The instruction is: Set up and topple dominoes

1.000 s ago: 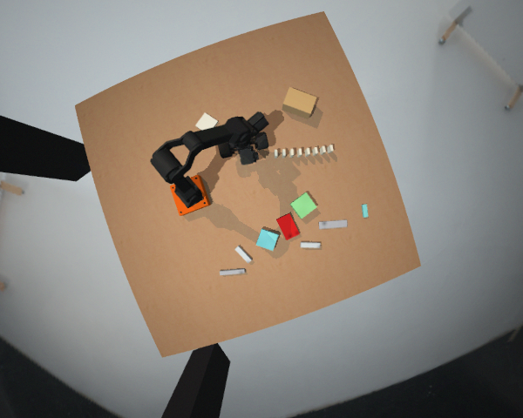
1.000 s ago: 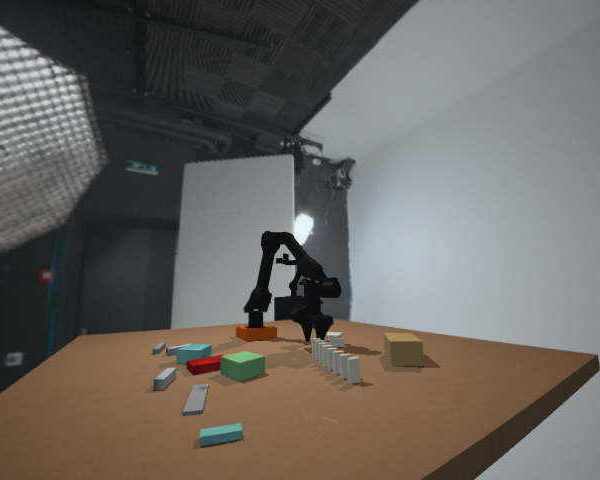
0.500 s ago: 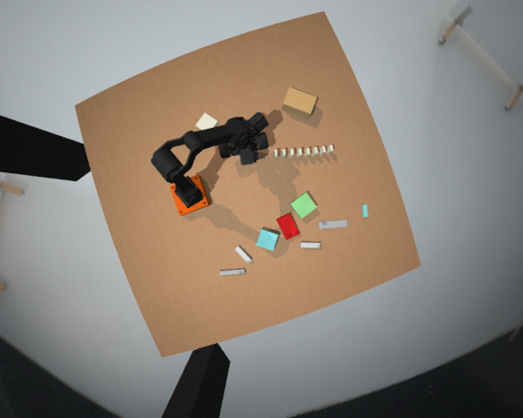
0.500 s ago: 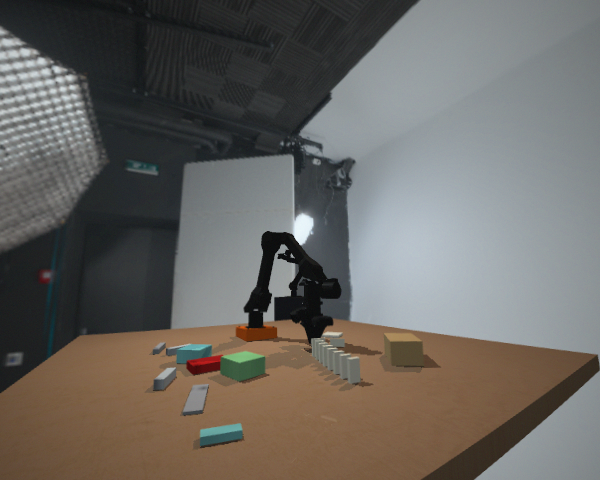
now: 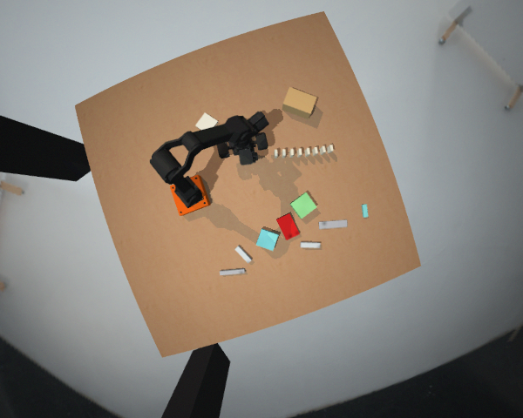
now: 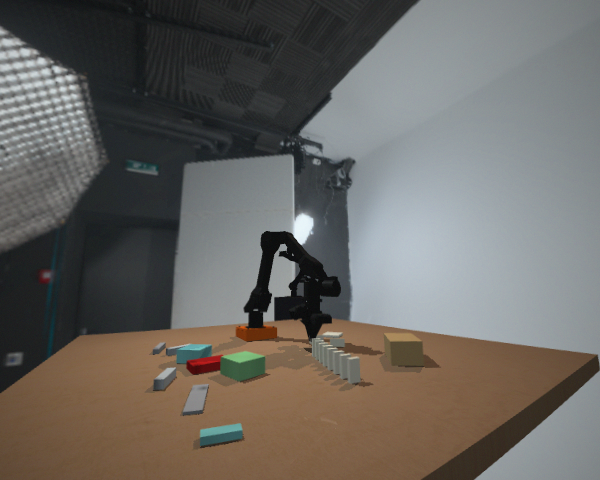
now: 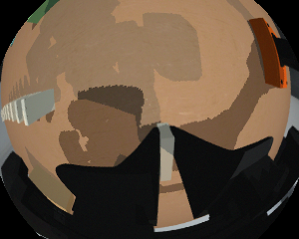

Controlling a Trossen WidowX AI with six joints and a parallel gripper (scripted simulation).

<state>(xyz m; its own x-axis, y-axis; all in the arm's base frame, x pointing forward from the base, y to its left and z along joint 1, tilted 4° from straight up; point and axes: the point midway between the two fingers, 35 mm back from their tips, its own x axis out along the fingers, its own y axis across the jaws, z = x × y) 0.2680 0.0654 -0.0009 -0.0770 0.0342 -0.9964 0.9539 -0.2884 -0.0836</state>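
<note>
Right now my gripper tip is 1 cm short of the red block, 36 cm to the left of it and 1 cm above it. From my gripper tip the other things lie so: green block: 10 cm ahead, 32 cm to the right; tan box: 30 cm ahead, 7 cm to the left, 1 cm above; cream tile: 8 cm behind, 19 cm to the left, 1 cm below.
</note>
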